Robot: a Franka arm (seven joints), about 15 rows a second.
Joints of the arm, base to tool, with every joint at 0 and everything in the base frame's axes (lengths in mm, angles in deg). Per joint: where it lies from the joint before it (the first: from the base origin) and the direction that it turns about. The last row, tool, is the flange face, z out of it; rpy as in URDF.
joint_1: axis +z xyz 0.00 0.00 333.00
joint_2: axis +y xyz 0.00 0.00 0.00
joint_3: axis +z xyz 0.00 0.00 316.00
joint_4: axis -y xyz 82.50 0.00 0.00
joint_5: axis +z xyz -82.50 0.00 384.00
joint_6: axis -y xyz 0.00 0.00 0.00
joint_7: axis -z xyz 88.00 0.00 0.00
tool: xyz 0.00 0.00 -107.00 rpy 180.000 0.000 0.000
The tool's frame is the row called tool.
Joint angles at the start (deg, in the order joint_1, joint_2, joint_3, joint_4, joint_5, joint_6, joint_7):
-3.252, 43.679, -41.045, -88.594, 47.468, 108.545, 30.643
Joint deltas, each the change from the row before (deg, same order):
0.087, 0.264, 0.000, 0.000, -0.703, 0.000, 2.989
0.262, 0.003, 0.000, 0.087, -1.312, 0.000, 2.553
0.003, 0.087, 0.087, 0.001, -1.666, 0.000, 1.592
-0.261, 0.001, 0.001, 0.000, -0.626, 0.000, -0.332
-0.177, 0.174, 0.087, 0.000, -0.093, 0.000, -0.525
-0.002, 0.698, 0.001, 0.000, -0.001, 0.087, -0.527
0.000, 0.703, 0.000, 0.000, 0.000, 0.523, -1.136
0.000, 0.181, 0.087, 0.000, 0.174, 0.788, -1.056
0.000, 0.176, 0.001, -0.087, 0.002, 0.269, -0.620
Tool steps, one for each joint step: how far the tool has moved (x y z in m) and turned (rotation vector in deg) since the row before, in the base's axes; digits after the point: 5 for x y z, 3 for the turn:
-0.00051, 0.00046, -0.00294, -0.094, 1.644, -2.398
0.00078, 0.00181, 0.00019, -0.555, 1.585, -1.471
-0.00147, -0.00035, -0.00166, -0.737, 1.668, -0.619
-0.00238, -0.00300, -0.00015, -0.339, 0.339, 0.376
-0.00107, -0.00111, -0.00217, 0.008, 0.093, 0.438
-0.00086, -0.00013, -0.00708, -0.042, 0.511, 0.493
-0.00051, -0.00095, -0.00665, -0.412, 0.131, 1.017
0.00109, -0.00069, -0.00134, -0.515, -0.620, 0.875
-0.00052, -0.00050, -0.00208, -0.180, -0.057, 0.520

